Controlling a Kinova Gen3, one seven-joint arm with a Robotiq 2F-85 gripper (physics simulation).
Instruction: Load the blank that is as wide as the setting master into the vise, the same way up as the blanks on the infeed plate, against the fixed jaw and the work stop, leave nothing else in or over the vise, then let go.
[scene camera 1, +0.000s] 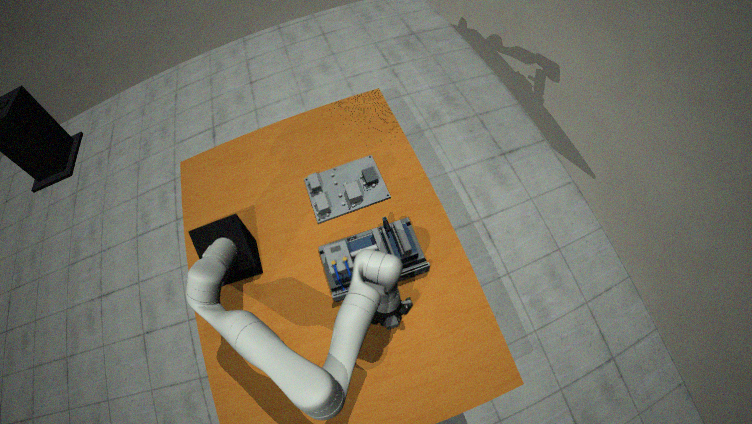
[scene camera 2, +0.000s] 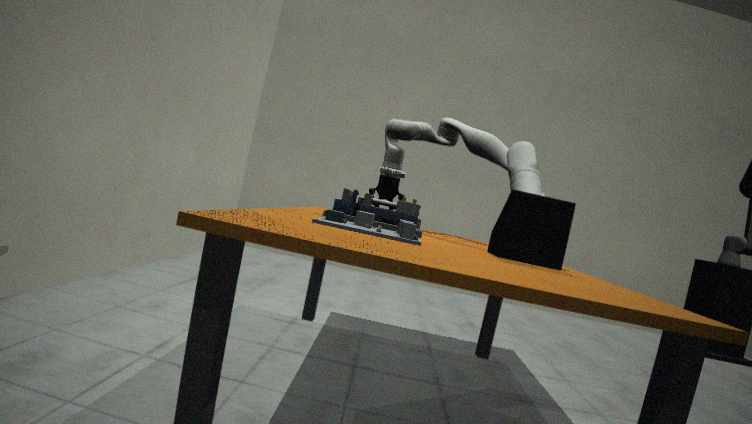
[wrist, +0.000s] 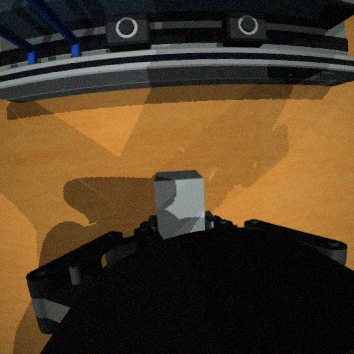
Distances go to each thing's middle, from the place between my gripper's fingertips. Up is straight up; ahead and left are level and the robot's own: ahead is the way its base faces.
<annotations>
Right now my hand is 49 cm to the right of the infeed plate (scene camera 1: 349, 172), 2 cm past it and 1 cm above it.
</annotations>
